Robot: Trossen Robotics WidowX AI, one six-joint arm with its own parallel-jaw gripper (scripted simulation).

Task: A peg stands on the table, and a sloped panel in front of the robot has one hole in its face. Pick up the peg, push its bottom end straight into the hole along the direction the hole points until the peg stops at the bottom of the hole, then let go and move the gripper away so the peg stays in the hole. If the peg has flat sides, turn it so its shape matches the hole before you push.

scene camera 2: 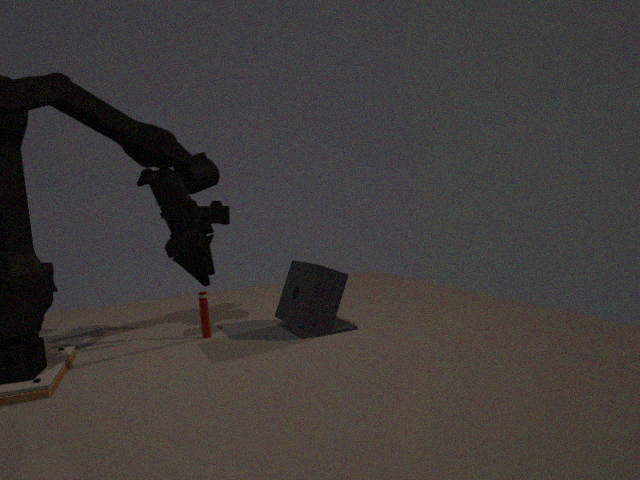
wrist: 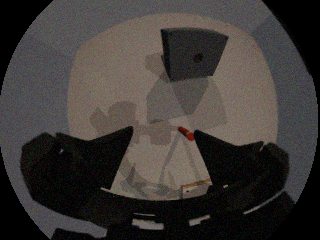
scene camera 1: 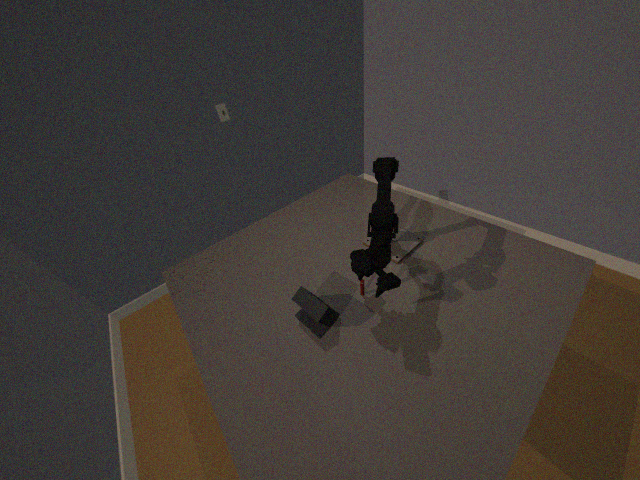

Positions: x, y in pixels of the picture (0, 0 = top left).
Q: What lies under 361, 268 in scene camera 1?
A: My gripper.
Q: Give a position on a dark sloped panel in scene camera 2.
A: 315, 308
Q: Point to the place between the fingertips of my gripper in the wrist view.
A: At 164, 131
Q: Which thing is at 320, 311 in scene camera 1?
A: A dark sloped panel.
